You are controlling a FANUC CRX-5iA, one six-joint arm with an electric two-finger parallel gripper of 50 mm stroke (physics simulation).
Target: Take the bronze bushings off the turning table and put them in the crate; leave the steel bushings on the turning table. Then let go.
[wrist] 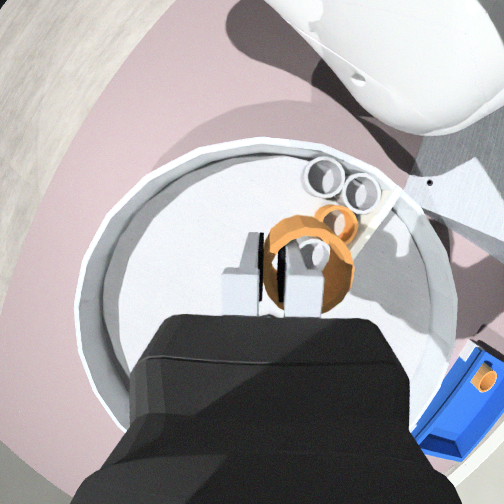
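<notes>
My gripper (270,272) is shut on the wall of a bronze bushing (310,265), one finger outside the ring and one inside its bore, holding it above the round white turning table (200,250). On the table beyond it a second, smaller-looking bronze bushing (338,222) lies next to a steel bushing that shows through the held ring's bore (316,251). Two more steel bushings (325,176) (362,192) stand side by side near the table's far rim. The blue crate (462,407) sits at the lower right with one bronze bushing (485,380) inside.
The turning table has a raised grey rim (95,300) and stands on a pink mat (125,125). The robot's white arm body (415,60) fills the upper right, with a grey plate (465,200) below it. A pale strip (375,225) lies on the table by the bushings.
</notes>
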